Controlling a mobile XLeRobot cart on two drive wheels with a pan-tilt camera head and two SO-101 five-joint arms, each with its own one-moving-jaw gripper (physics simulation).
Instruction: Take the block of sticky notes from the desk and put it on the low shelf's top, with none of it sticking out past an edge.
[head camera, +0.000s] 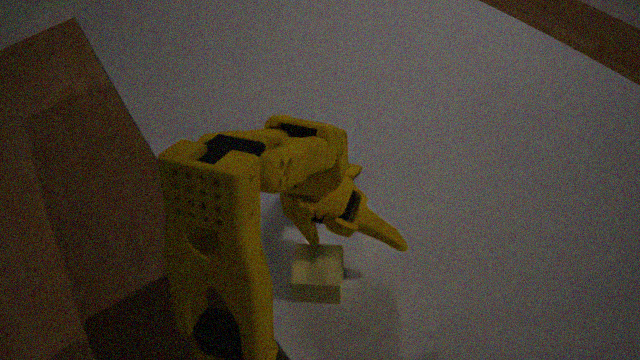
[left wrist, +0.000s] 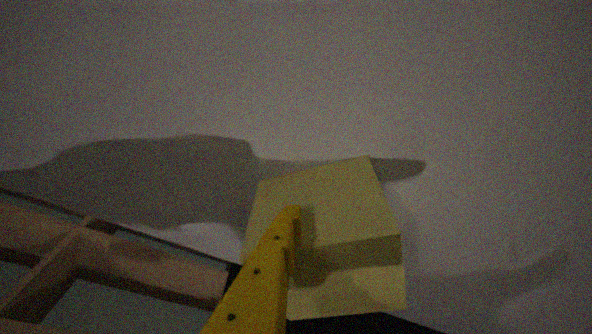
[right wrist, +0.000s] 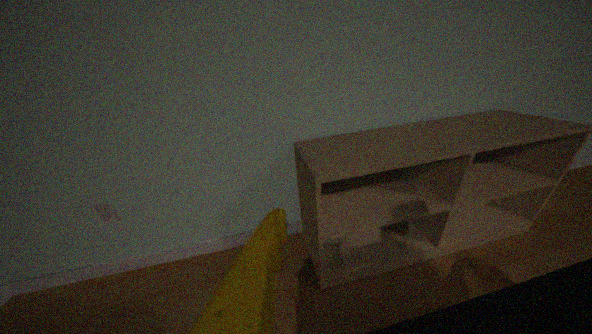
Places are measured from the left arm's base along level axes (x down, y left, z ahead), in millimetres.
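Pixels of known places: left hand at its tool point: (head camera: 318, 243) (left wrist: 300, 218); right hand at its tool point: (right wrist: 285, 220).
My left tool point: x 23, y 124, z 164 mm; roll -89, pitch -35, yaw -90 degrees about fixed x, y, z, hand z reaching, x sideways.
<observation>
Behind a point stands the place of what it marks.
The block of sticky notes (head camera: 317, 267) @[x 15, y 96, z 143 mm] (left wrist: 345, 205) @[x 30, y 111, z 171 mm], pale yellow, lies on the grey-white desk (head camera: 475, 200) @[x 56, y 73, z 373 mm]. My left gripper (head camera: 359, 245) is open and empty. In the head view, one jaw tip shows at the block's back edge and the other is spread to the right, past the block. In the left wrist view, its fixed jaw (left wrist: 265, 280) @[x -1, y 134, z 166 mm] overlaps the block's left part; whether it touches is unclear. The low shelf (right wrist: 425, 142) @[x 166, y 365, z -812 mm], light wood with open compartments, stands at the right of the right wrist view. My right gripper's fixed jaw (right wrist: 255, 280) @[x -114, y -285, z -224 mm] is left of it; that gripper is open and empty.
The left arm's yellow links (head camera: 215, 200) @[x -230, y 24, z 52 mm] stand left of and behind the block. A wooden frame-like structure (left wrist: 165, 270) @[x 431, y 161, z -788 mm] shows at the lower left of the left wrist view, past the desk edge. A pale wall (right wrist: 150, 100) @[x -93, y -688, z -1074 mm] rises behind the shelf, above the brown floor (right wrist: 150, 285) @[x 776, y -992, z -931 mm].
</observation>
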